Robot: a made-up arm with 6 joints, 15 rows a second.
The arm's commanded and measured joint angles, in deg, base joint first. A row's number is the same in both.
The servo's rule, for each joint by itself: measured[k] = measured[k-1] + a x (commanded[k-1-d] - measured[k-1]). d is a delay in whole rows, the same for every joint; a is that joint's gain. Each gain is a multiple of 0.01, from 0.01 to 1. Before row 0 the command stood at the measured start. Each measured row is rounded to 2 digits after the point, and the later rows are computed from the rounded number. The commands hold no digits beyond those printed.
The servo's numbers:
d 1
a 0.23 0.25 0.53 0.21 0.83 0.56
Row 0, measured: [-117.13, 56.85, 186.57, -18.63, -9.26, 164.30]
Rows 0 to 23, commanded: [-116.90, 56.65, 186.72, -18.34, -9.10, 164.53]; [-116.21, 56.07, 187.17, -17.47, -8.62, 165.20]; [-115.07, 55.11, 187.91, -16.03, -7.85, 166.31]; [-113.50, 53.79, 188.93, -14.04, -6.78, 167.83]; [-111.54, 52.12, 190.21, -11.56, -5.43, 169.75]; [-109.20, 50.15, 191.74, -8.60, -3.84, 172.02]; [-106.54, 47.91, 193.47, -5.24, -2.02, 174.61]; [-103.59, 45.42, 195.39, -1.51, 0.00, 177.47]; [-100.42, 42.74, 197.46, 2.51, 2.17, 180.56]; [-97.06, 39.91, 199.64, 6.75, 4.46, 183.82]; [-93.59, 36.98, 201.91, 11.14, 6.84, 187.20]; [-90.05, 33.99, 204.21, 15.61, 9.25, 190.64]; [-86.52, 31.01, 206.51, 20.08, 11.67, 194.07]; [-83.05, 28.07, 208.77, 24.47, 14.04, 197.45]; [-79.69, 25.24, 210.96, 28.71, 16.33, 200.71]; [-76.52, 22.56, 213.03, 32.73, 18.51, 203.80]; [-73.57, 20.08, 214.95, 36.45, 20.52, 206.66]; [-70.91, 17.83, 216.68, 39.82, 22.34, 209.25]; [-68.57, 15.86, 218.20, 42.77, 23.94, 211.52]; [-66.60, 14.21, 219.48, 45.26, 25.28, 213.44]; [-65.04, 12.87, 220.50, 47.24, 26.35, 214.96]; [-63.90, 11.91, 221.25, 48.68, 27.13, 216.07]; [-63.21, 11.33, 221.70, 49.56, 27.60, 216.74]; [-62.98, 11.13, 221.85, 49.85, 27.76, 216.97]
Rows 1 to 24, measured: [-117.13, 56.85, 186.57, -18.63, -9.26, 164.30]; [-117.08, 56.80, 186.65, -18.57, -9.13, 164.43]; [-116.88, 56.62, 186.93, -18.34, -8.71, 164.86]; [-116.46, 56.24, 187.45, -17.85, -8.00, 165.67]; [-115.78, 55.63, 188.23, -17.05, -6.99, 166.88]; [-114.80, 54.75, 189.28, -15.90, -5.70, 168.49]; [-113.51, 53.60, 190.58, -14.37, -4.16, 170.47]; [-111.91, 52.18, 192.11, -12.45, -2.38, 172.79]; [-110.00, 50.49, 193.85, -10.15, -0.40, 175.41]; [-107.80, 48.55, 195.76, -7.49, 1.73, 178.29]; [-105.33, 46.39, 197.82, -4.50, 4.00, 181.39]; [-102.63, 44.04, 199.99, -1.22, 6.36, 184.64]; [-99.74, 41.53, 202.23, 2.31, 8.76, 188.00]; [-96.70, 38.90, 204.50, 6.04, 11.18, 191.40]; [-93.56, 36.19, 206.76, 9.91, 13.55, 194.79]; [-90.37, 33.45, 208.99, 13.86, 15.86, 198.11]; [-87.18, 30.73, 211.13, 17.82, 18.06, 201.30]; [-84.05, 28.07, 213.15, 21.73, 20.10, 204.30]; [-81.03, 25.51, 215.02, 25.53, 21.96, 207.07]; [-78.16, 23.10, 216.71, 29.15, 23.60, 209.56]; [-75.50, 20.88, 218.18, 32.53, 24.99, 211.73]; [-73.09, 18.88, 219.41, 35.62, 26.12, 213.54]; [-70.98, 17.14, 220.39, 38.36, 26.96, 214.96]; [-69.19, 15.69, 221.08, 40.71, 27.49, 215.96]
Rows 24 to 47, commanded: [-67.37, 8.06, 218.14, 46.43, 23.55, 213.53]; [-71.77, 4.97, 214.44, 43.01, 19.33, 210.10]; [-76.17, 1.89, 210.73, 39.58, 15.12, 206.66]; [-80.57, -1.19, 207.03, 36.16, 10.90, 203.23]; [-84.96, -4.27, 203.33, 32.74, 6.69, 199.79]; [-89.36, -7.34, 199.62, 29.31, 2.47, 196.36]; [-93.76, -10.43, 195.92, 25.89, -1.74, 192.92]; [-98.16, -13.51, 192.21, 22.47, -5.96, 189.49]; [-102.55, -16.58, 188.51, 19.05, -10.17, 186.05]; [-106.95, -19.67, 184.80, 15.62, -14.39, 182.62]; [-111.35, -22.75, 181.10, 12.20, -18.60, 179.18]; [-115.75, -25.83, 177.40, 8.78, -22.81, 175.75]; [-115.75, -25.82, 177.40, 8.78, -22.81, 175.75]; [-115.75, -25.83, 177.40, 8.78, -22.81, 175.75]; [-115.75, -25.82, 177.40, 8.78, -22.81, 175.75]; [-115.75, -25.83, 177.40, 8.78, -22.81, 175.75]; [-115.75, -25.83, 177.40, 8.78, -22.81, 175.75]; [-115.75, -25.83, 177.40, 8.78, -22.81, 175.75]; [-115.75, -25.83, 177.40, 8.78, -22.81, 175.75]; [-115.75, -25.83, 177.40, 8.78, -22.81, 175.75]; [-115.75, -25.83, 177.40, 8.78, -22.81, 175.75]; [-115.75, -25.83, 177.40, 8.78, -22.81, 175.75]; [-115.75, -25.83, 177.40, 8.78, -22.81, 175.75]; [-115.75, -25.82, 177.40, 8.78, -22.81, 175.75]
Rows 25 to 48, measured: [-67.76, 14.55, 221.49, 42.63, 27.71, 216.53]; [-67.67, 12.93, 219.71, 43.43, 24.26, 214.85]; [-68.61, 10.94, 216.92, 43.34, 20.17, 212.19]; [-70.35, 8.68, 213.64, 42.55, 15.98, 209.09]; [-72.70, 6.21, 210.14, 41.21, 11.76, 205.81]; [-75.52, 3.59, 206.53, 39.43, 7.55, 202.44]; [-78.70, 0.86, 202.87, 37.30, 3.33, 199.04]; [-82.16, -1.96, 199.19, 34.90, -0.88, 195.61]; [-85.84, -4.85, 195.49, 32.29, -5.10, 192.18]; [-89.68, -7.78, 191.79, 29.51, -9.31, 188.75]; [-93.65, -10.75, 188.09, 26.59, -13.53, 185.32]; [-97.72, -13.75, 184.39, 23.57, -17.74, 181.88]; [-101.87, -16.77, 180.69, 20.46, -21.95, 178.45]; [-105.06, -19.03, 178.95, 18.01, -22.66, 176.94]; [-107.52, -20.73, 178.13, 16.07, -22.78, 176.27]; [-109.41, -22.00, 177.74, 14.54, -22.80, 175.98]; [-110.87, -22.96, 177.56, 13.33, -22.81, 175.85]; [-111.99, -23.68, 177.48, 12.37, -22.81, 175.79]; [-112.85, -24.22, 177.44, 11.62, -22.81, 175.77]; [-113.52, -24.62, 177.42, 11.02, -22.81, 175.76]; [-114.03, -24.92, 177.41, 10.55, -22.81, 175.75]; [-114.43, -25.15, 177.40, 10.18, -22.81, 175.75]; [-114.73, -25.32, 177.40, 9.89, -22.81, 175.75]; [-114.96, -25.45, 177.40, 9.66, -22.81, 175.75]
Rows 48 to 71, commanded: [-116.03, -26.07, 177.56, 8.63, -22.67, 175.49]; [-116.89, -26.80, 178.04, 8.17, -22.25, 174.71]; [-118.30, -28.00, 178.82, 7.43, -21.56, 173.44]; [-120.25, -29.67, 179.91, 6.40, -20.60, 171.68]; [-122.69, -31.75, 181.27, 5.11, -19.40, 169.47]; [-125.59, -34.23, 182.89, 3.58, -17.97, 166.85]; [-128.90, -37.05, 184.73, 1.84, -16.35, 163.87]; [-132.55, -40.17, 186.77, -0.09, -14.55, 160.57]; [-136.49, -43.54, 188.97, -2.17, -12.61, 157.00]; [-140.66, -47.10, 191.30, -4.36, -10.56, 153.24]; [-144.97, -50.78, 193.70, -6.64, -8.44, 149.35]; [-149.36, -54.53, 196.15, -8.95, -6.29, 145.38]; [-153.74, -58.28, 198.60, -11.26, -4.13, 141.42]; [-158.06, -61.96, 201.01, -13.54, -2.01, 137.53]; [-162.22, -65.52, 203.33, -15.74, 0.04, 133.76]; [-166.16, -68.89, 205.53, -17.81, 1.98, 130.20]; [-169.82, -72.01, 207.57, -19.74, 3.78, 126.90]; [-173.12, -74.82, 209.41, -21.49, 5.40, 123.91]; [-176.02, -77.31, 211.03, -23.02, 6.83, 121.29]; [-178.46, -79.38, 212.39, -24.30, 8.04, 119.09]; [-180.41, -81.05, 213.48, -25.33, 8.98, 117.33]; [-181.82, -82.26, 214.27, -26.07, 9.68, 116.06]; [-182.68, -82.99, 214.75, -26.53, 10.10, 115.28]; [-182.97, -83.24, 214.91, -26.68, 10.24, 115.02]
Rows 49 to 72, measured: [-115.14, -25.54, 177.40, 9.48, -22.81, 175.75]; [-115.34, -25.67, 177.48, 9.30, -22.69, 175.60]; [-115.70, -25.95, 177.78, 9.06, -22.32, 175.10]; [-116.30, -26.46, 178.33, 8.72, -21.69, 174.17]; [-117.21, -27.26, 179.17, 8.23, -20.79, 172.78]; [-118.47, -28.38, 180.28, 7.57, -19.64, 170.93]; [-120.11, -29.84, 181.66, 6.73, -18.25, 168.65]; [-122.13, -31.64, 183.29, 5.70, -16.67, 165.97]; [-124.53, -33.77, 185.13, 4.48, -14.91, 162.95]; [-127.28, -36.21, 187.17, 3.08, -13.00, 159.62]; [-130.36, -38.93, 189.36, 1.52, -10.97, 156.05]; [-133.72, -41.89, 191.66, -0.19, -8.87, 152.30]; [-137.32, -45.05, 194.04, -2.03, -6.73, 148.42]; [-141.10, -48.36, 196.46, -3.97, -4.57, 144.50]; [-145.00, -51.76, 198.87, -5.98, -2.45, 140.60]; [-148.96, -55.20, 201.23, -8.03, -0.38, 136.77]; [-152.92, -58.62, 203.51, -10.08, 1.58, 133.09]; [-156.81, -61.97, 205.66, -12.11, 3.41, 129.62]; [-160.56, -65.18, 207.65, -14.08, 5.06, 126.42]; [-164.12, -68.21, 209.44, -15.96, 6.53, 123.55]; [-167.42, -71.00, 211.00, -17.71, 7.78, 121.05]; [-170.41, -73.51, 212.31, -19.31, 8.78, 118.97]; [-173.03, -75.70, 213.35, -20.73, 9.53, 117.34]; [-175.25, -77.52, 214.09, -21.95, 10.00, 116.19]
